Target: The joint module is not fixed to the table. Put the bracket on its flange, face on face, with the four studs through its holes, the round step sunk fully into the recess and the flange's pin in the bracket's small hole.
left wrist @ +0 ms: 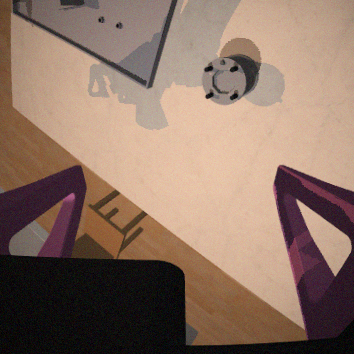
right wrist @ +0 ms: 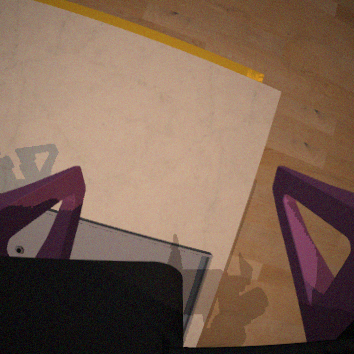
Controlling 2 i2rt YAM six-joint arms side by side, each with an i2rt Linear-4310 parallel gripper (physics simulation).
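Frame: origin at the left arm's base, x ahead, y left, z up, level; millimetres.
Where they show: left gripper, fingertip midpoint: (left wrist: 179,175); right gripper, fingertip midpoint: (right wrist: 178,176).
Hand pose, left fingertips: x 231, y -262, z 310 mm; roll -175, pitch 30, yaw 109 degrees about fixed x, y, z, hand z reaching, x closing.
After its pixels a point has its place.
The joint module (left wrist: 228,81) @[z 54, x 260, y -329 mm] stands on the table in the upper right of the left wrist view, its grey round flange facing up. Four dark studs, a small pin near the flange's upper edge and a round step with a dark outline show on it. My left gripper (left wrist: 179,175) @[z 310, x 231, y -262 mm] is open and empty; the module lies beyond its fingertips in the picture, apart from them. My right gripper (right wrist: 178,176) @[z 277, x 436, y -774 mm] is open and empty above the table near its corner. The bracket cannot be made out in either view.
A grey plate with dark edges (left wrist: 127,47) @[z 4, x 299, y -542 mm] (right wrist: 130,247) @[z 4, x 315, y -772 mm] lies on the pale table (left wrist: 200,150) @[z 0, x 413, y -342 mm] (right wrist: 150,125) @[z 0, x 501, y -754 mm], with small bolts on it. A yellow strip (right wrist: 165,37) runs along one table edge. A brown chair-like object (left wrist: 107,225) stands beyond the table edge over the wooden floor.
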